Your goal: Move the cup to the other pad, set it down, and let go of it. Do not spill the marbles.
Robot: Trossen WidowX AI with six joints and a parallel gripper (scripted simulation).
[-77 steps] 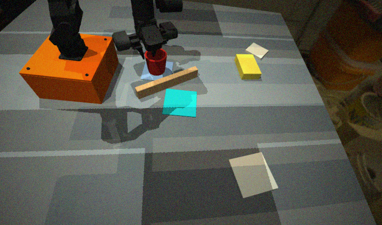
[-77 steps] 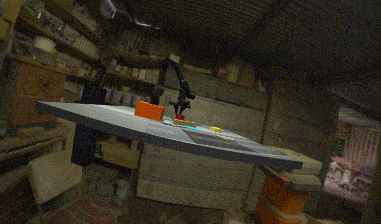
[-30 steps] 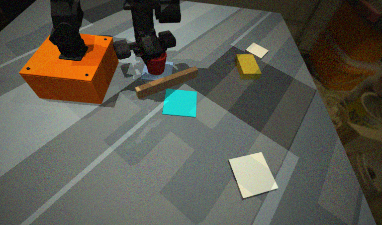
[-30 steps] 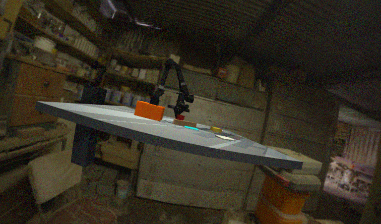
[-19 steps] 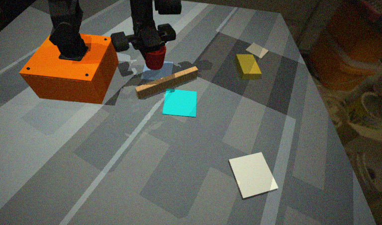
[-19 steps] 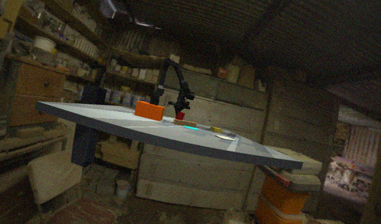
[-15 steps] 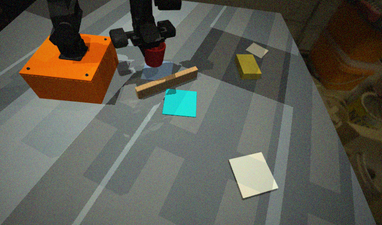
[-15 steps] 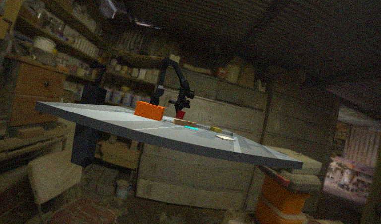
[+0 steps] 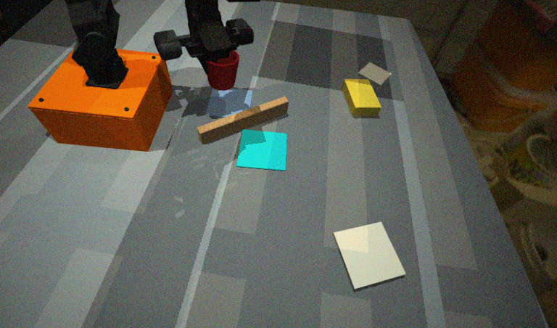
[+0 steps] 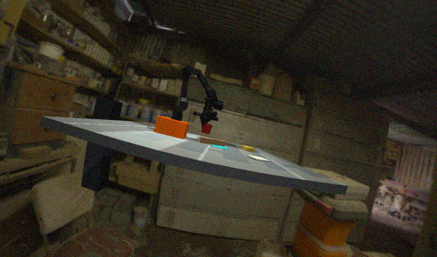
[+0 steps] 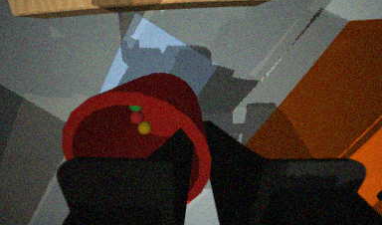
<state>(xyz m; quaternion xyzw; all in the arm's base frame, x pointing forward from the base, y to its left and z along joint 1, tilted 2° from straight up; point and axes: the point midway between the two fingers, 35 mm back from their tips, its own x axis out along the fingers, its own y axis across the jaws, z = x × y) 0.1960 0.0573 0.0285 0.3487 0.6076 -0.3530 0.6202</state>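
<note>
Right now the cyan pad is 13 cm ahead of my gripper tip, 12 cm to the right of it and 11 cm below it. The rest, counted from my gripper tip: red cup (3 cm ahead, 1 cm to the left); then pale blue pad (11 cm below, 4 cm ahead, 2 cm to the left); then yellow block (38 cm ahead, 8 cm to the left, 8 cm below).
</note>
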